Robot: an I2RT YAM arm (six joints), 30 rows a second.
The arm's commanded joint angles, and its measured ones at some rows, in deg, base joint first. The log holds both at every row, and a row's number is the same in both.
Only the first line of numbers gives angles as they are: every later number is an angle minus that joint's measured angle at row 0.
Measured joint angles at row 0:
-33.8 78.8 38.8 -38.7 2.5 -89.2
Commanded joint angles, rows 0 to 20:
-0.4 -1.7 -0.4 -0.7 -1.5 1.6
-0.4 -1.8 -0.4 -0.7 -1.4 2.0
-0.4 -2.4 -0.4 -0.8 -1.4 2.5
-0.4 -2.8 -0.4 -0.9 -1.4 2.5
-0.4 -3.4 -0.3 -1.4 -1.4 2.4
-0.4 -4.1 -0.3 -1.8 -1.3 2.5
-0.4 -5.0 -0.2 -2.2 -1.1 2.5
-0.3 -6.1 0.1 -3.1 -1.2 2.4
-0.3 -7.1 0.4 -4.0 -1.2 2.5
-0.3 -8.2 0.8 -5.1 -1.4 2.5
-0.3 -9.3 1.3 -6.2 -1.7 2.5
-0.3 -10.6 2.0 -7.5 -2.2 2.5
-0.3 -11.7 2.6 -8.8 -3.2 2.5
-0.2 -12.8 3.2 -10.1 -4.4 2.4
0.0 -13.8 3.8 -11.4 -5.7 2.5
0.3 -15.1 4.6 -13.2 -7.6 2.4
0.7 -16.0 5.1 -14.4 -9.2 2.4
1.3 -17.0 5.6 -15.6 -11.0 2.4
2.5 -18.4 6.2 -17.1 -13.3 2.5
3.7 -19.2 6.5 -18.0 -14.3 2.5
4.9 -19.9 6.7 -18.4 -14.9 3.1
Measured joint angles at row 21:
1.8 -17.0 4.5 -17.0 -7.7 1.3
